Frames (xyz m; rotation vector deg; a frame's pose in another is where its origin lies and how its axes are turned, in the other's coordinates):
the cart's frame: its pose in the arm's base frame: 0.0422 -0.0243 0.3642 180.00 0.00 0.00
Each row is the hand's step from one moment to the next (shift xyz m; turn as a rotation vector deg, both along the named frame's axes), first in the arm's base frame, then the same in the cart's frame.
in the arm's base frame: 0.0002 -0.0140 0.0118 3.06 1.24 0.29
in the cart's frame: 0.0002 0.0140 -0.0118 3.06 -1.24 -0.29
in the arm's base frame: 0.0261 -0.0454 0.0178 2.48 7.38 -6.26
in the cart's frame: 0.0261 0.0454 -0.0178 2.48 -7.38 6.26
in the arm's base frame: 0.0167 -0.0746 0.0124 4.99 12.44 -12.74
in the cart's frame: 0.0167 0.0746 -0.0124 4.99 -12.44 12.74
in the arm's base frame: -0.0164 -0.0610 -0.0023 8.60 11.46 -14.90
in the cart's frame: -0.0164 0.0610 0.0023 8.60 -11.46 14.90
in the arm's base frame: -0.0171 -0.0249 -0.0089 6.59 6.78 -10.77
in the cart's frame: -0.0171 0.0249 0.0089 6.59 -6.78 10.77
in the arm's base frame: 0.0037 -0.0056 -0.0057 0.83 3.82 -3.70
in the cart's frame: 0.0037 0.0056 0.0057 0.83 -3.82 3.70
